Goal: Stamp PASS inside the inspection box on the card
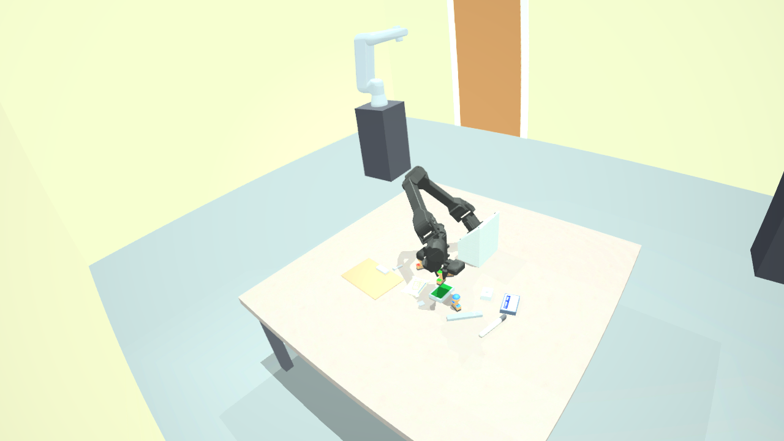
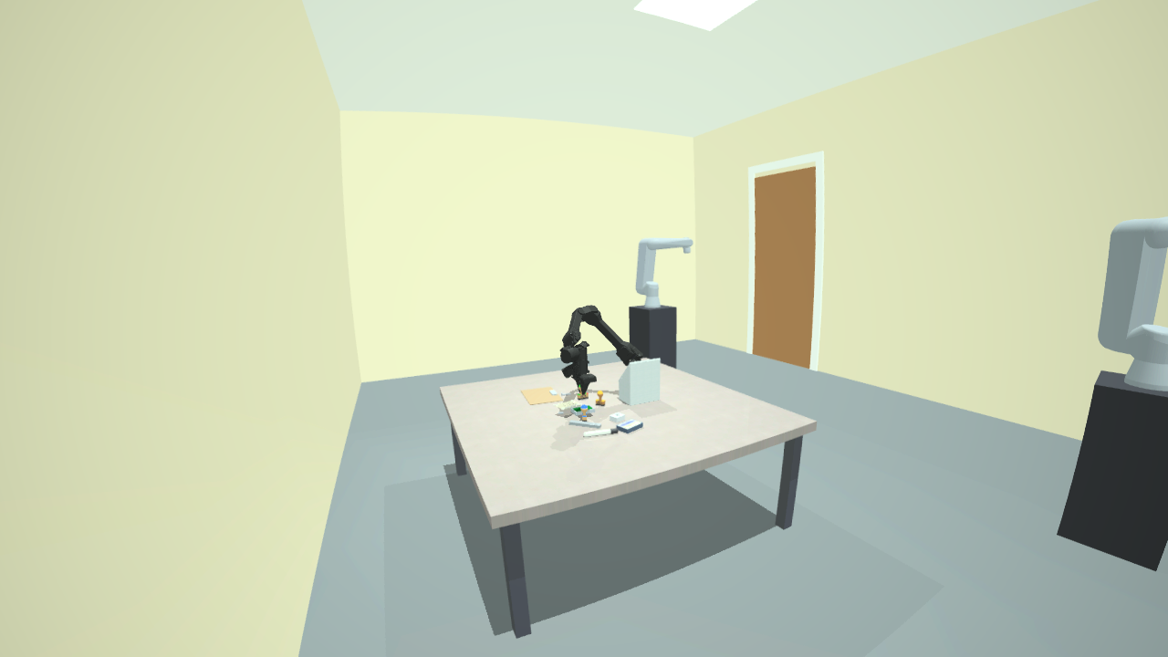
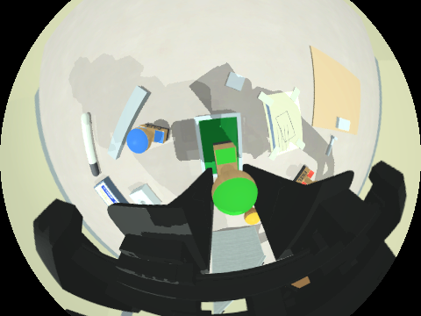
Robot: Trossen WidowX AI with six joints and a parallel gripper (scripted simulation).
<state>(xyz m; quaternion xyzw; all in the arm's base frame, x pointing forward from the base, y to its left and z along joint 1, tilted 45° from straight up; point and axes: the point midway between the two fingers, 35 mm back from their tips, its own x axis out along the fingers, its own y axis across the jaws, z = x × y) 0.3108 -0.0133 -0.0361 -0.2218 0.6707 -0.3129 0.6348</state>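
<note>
The green ink pad is 80 mm below my gripper tip. Also, from my gripper tip: orange-knobbed stamp (110 mm behind, 60 mm below, 30 mm to the right); then green-knobbed stamp (right at my gripper tip); then blue-knobbed stamp (90 mm to the left, 60 mm below, 40 mm ahead).
</note>
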